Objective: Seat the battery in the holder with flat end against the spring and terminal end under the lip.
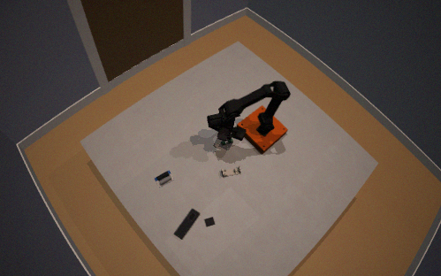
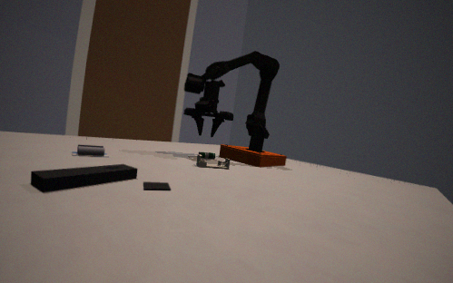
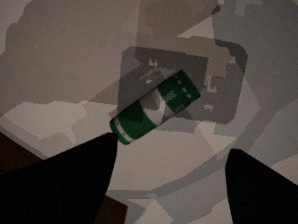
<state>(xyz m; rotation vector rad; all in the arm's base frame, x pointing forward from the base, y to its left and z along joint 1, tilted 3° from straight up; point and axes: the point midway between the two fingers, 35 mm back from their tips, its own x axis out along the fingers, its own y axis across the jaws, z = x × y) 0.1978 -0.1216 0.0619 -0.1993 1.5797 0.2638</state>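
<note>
My gripper tip is now 70 mm above the white battery, 10 mm to the right of it and 10 mm past it. From my gripper tip the other things lie so: black square 380 mm ahead, 230 mm to the left, 80 mm below; long black bar 470 mm ahead, 160 mm to the left, 70 mm below.
</note>
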